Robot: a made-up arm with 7 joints.
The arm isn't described. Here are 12 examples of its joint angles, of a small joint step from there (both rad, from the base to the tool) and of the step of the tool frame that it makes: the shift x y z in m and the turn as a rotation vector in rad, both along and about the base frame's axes.
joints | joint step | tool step
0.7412 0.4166 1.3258 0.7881 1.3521 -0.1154 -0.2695 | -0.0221 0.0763 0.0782 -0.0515 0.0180 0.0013 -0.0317 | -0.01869 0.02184 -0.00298 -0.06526 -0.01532 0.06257
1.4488 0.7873 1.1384 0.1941 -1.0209 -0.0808 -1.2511 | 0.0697 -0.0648 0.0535 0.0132 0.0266 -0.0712 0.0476 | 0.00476 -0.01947 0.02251 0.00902 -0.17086 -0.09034
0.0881 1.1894 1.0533 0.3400 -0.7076 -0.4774 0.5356 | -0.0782 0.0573 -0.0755 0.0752 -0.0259 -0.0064 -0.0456 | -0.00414 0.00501 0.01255 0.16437 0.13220 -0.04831
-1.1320 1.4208 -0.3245 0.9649 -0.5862 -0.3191 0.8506 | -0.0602 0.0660 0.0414 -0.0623 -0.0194 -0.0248 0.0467 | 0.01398 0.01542 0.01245 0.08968 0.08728 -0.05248
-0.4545 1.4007 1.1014 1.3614 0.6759 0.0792 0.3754 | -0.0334 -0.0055 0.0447 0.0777 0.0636 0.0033 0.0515 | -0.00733 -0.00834 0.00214 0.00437 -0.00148 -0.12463
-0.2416 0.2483 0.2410 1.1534 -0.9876 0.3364 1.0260 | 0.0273 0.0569 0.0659 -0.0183 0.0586 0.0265 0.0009 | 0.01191 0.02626 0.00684 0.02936 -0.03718 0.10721
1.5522 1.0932 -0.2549 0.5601 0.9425 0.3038 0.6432 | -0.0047 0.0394 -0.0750 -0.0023 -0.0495 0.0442 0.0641 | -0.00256 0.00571 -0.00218 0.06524 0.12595 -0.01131
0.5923 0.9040 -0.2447 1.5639 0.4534 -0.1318 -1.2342 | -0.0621 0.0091 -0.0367 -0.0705 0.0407 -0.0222 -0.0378 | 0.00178 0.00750 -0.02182 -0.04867 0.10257 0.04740
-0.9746 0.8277 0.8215 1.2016 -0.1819 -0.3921 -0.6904 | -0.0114 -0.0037 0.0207 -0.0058 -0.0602 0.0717 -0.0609 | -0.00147 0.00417 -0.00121 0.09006 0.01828 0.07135
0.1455 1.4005 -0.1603 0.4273 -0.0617 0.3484 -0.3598 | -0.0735 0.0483 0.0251 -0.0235 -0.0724 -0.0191 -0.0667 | -0.01538 0.01294 0.00561 0.14225 0.10763 -0.00528
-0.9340 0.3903 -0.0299 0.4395 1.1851 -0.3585 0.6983 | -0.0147 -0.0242 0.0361 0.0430 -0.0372 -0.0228 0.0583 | -0.00187 -0.00735 0.00144 -0.04268 -0.07427 -0.03127
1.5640 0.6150 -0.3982 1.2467 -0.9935 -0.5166 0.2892 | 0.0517 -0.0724 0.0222 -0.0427 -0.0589 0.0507 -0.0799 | 0.00543 -0.01894 0.01462 -0.06989 -0.10898 -0.02681
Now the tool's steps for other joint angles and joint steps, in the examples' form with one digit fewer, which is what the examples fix.
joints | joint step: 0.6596 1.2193 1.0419 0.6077 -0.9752 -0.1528 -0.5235 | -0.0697 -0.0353 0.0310 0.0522 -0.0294 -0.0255 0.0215
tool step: 0.0017 -0.0055 -0.0154 0.0223 0.0729 -0.0250
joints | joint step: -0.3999 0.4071 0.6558 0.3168 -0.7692 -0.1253 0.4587 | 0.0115 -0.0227 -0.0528 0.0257 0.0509 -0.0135 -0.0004
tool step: 0.0053 -0.0100 -0.0020 -0.0291 -0.0489 -0.0136
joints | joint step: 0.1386 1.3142 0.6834 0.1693 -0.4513 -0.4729 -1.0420 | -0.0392 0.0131 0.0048 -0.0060 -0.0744 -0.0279 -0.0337
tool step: -0.0085 0.0026 -0.0031 0.0537 0.0858 -0.0168
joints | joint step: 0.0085 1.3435 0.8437 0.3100 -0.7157 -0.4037 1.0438 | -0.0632 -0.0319 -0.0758 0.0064 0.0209 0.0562 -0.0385
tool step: -0.0006 -0.0047 -0.0219 -0.0060 0.0962 0.0384
